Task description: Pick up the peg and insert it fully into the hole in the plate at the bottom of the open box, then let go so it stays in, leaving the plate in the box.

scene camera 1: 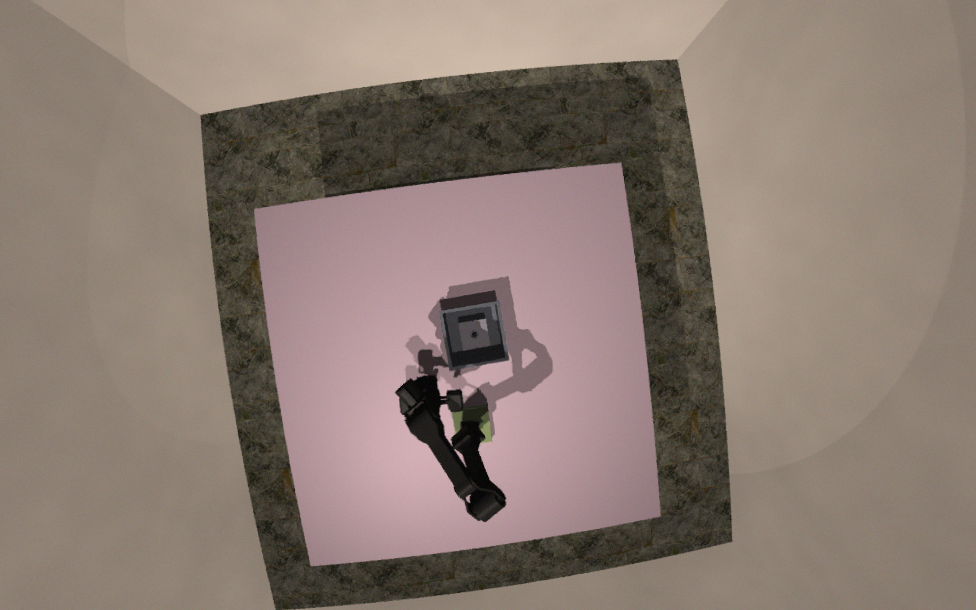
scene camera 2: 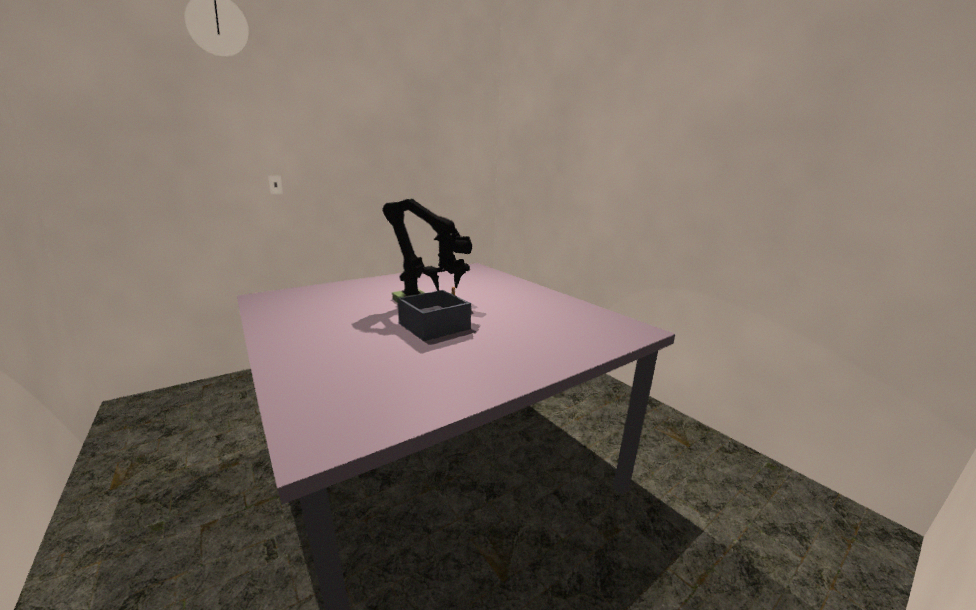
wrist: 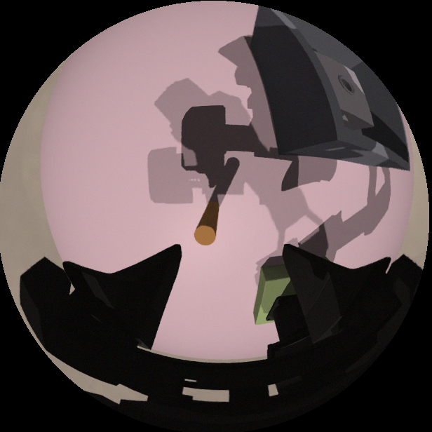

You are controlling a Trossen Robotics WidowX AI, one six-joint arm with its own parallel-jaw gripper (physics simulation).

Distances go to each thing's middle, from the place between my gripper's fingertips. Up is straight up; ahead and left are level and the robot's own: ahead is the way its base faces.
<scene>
Now: hand 2 cm short of the orange-brown peg (wrist: 205,232), 2 cm to the right of it and 3 cm above it. From my hand the other things lie so: dark grey box (scene camera 1: 497,351) (19 cm ahead, 13 cm to the right, 2 cm below); then grey plate (scene camera 1: 466,328) (19 cm ahead, 13 cm to the right, 4 cm below).
</scene>
